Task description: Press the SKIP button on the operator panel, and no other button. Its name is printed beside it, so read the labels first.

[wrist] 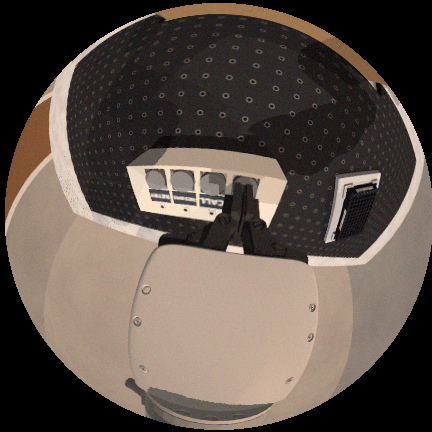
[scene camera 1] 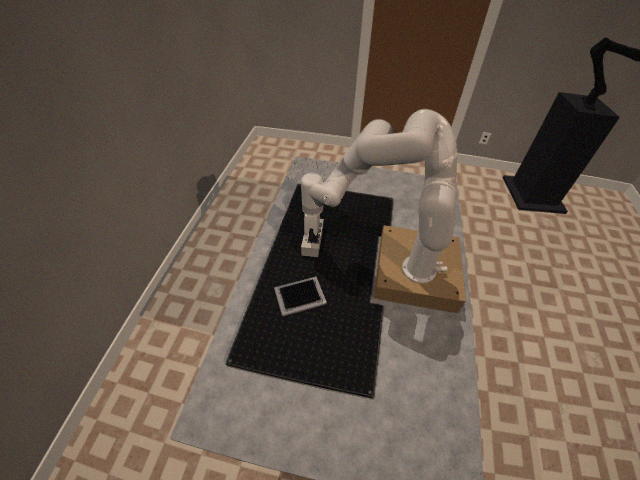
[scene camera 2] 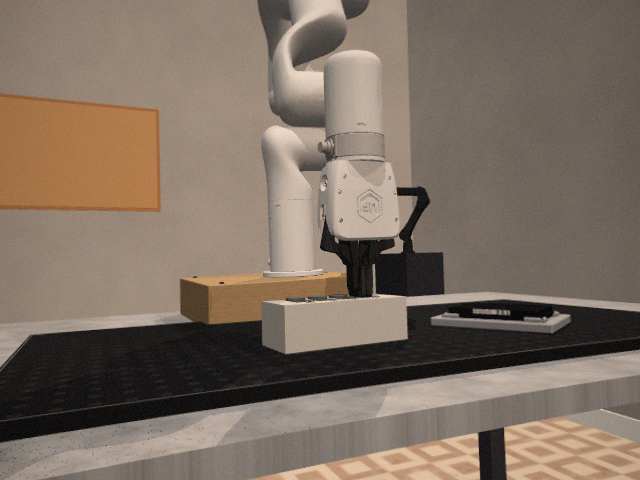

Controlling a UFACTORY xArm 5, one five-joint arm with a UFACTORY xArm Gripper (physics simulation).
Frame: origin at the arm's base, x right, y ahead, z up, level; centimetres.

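Seen in the pictures: gripper, fingertip midpoint: (wrist: pixel 240 194) (scene camera 1: pixel 313 240) (scene camera 2: pixel 360 296); arm's base, origin of the base link: (scene camera 1: pixel 419 269) (scene camera 2: pixel 293 275).
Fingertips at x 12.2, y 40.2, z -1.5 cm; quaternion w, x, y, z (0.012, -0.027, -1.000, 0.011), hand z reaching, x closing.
Note:
Pixels of each thing's top centre, then the offset from my fingertips to it. Level surfaces: height alone.
- operator panel, middle of its top: (wrist: pixel 196 197) (scene camera 2: pixel 334 296) (scene camera 1: pixel 312 232) dx +4.3, dy +0.6, dz +0.3 cm
- label CALL, middle of its top: (wrist: pixel 211 201) dx +2.9, dy +1.2, dz +0.0 cm
- leftmost button, middle of its top: (wrist: pixel 154 180) dx +8.7, dy -1.5, dz +0.3 cm
- second button, middle of its top: (wrist: pixel 180 181) (scene camera 2: pixel 317 296) dx +5.7, dy -1.3, dz +0.3 cm
- rightmost button, middle of its top: (wrist: pixel 244 187) dx -0.3, dy -0.9, dz +0.0 cm
- light tray, middle of its top: (scene camera 2: pixel 499 311) (wrist: pixel 356 213) (scene camera 1: pixel 299 294) dx -22.9, dy +3.0, dz -3.5 cm
- black gridded block, middle of its top: (scene camera 2: pixel 499 306) (wrist: pixel 357 217) (scene camera 1: pixel 299 292) dx -22.9, dy +3.0, dz -2.7 cm
- black perforated mat, its level: dz -5.3 cm
The operator panel (scene camera 1: pixel 310 250) (scene camera 2: pixel 343 325) (wrist: pixel 272 192) is a cream box with a row of round grey buttons. In the wrist view, the label CALL (wrist: pixel 211 201) reads upside down beside the third button from the left (wrist: pixel 213 184). Labels also stand beside the leftmost button (wrist: pixel 155 178) and the second button (wrist: pixel 182 180), too small to read surely. My gripper (scene camera 2: pixel 360 294) (wrist: pixel 240 194) is shut and empty, pointing down, with its tips at the rightmost button (wrist: pixel 240 180) in the wrist view. The fingers hide that button's label, so the word SKIP does not show.
A light tray (scene camera 1: pixel 283 311) (scene camera 2: pixel 516 325) (wrist: pixel 332 210) with a black gridded block (scene camera 1: pixel 299 293) (scene camera 2: pixel 501 310) (wrist: pixel 356 212) lies on the black perforated mat (scene camera 1: pixel 310 351) (scene camera 2: pixel 129 372) (wrist: pixel 200 85) beside the panel. The arm's wooden base block (scene camera 1: pixel 413 298) (scene camera 2: pixel 232 302) stands at the mat's edge.

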